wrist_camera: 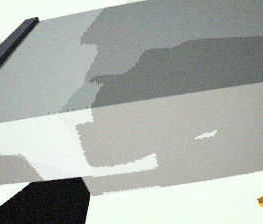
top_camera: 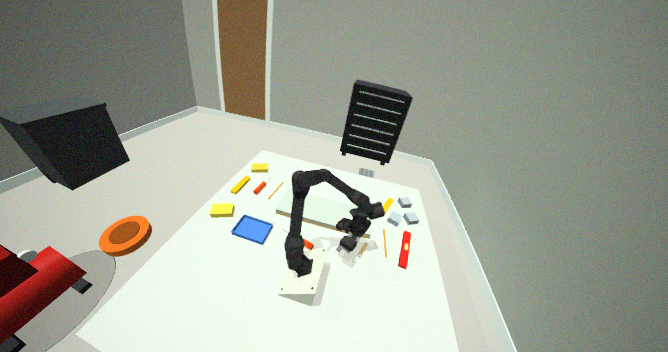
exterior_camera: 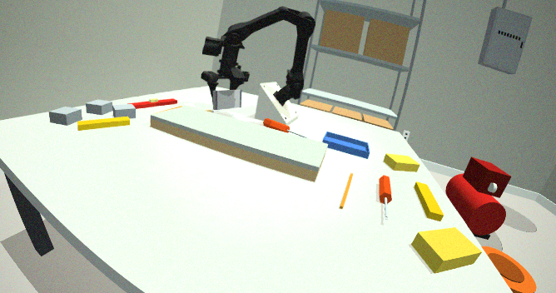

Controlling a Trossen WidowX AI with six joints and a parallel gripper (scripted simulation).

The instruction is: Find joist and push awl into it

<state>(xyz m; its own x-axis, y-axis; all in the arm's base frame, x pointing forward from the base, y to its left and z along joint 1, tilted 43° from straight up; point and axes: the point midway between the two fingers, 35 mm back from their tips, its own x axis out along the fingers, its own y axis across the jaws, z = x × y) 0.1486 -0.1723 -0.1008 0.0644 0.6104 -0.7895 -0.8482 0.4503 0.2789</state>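
Right now the stud finder is 20 mm ahead of my gripper tip. The rest, counted from my gripper tip: blue tray (490 mm to the left, 60 mm below, 30 mm ahead); awl (70 mm below, 50 mm to the right, 10 mm behind); red level (300 mm to the right, 60 mm below, 50 mm ahead).
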